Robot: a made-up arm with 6 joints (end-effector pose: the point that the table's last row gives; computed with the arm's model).
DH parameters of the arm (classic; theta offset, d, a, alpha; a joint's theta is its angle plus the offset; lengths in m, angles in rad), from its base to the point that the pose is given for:
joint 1: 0 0.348 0 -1.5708
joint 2: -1.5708 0 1.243 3.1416
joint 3: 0 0 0 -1.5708
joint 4: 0 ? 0 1.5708
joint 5: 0 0.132 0 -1.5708
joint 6: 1.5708 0 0 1.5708
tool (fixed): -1.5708 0 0 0
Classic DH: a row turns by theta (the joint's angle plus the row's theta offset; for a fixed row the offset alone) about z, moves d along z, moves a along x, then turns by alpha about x.
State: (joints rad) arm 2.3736 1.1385 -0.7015 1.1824 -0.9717 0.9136
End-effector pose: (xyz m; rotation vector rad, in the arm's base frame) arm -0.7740 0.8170 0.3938 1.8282 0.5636 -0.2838
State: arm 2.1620 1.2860 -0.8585 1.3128 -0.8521 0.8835
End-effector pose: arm -0.5578 0.8914 0.2425 1.6044 0.3347 -0.4001
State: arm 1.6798 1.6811 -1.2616 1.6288 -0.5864 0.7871
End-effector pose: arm -0.0959 0.8059 -0.0087 0.8750 -0.1916 -0.8907
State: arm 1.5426 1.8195 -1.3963 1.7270 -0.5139 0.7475
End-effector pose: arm 0.0003 0.7376 -0.0540 0.5904 -0.3448 -1.0553
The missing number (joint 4, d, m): -0.459
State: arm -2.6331 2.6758 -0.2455 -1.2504 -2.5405 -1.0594
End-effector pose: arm -0.0927 -0.0041 -0.7406 -0.6000 0.1466 -2.0368
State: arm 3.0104 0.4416 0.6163 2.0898 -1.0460 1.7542
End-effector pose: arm -0.9636 0.0611 1.6644 -1.6441 -2.2210 -0.7625
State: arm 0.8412 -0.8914 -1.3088 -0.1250 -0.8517 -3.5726
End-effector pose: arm -0.2717 -0.5003 0.9279 2.3216 0.6546 -1.9309
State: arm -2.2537 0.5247 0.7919 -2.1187 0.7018 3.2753
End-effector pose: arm -0.6377 -0.8929 1.4363 -0.0769 1.5119 -2.3832
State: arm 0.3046 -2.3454 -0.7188 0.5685 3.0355 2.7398
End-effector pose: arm -0.9062 -0.4015 -0.0671 -1.7700 0.6056 1.8880
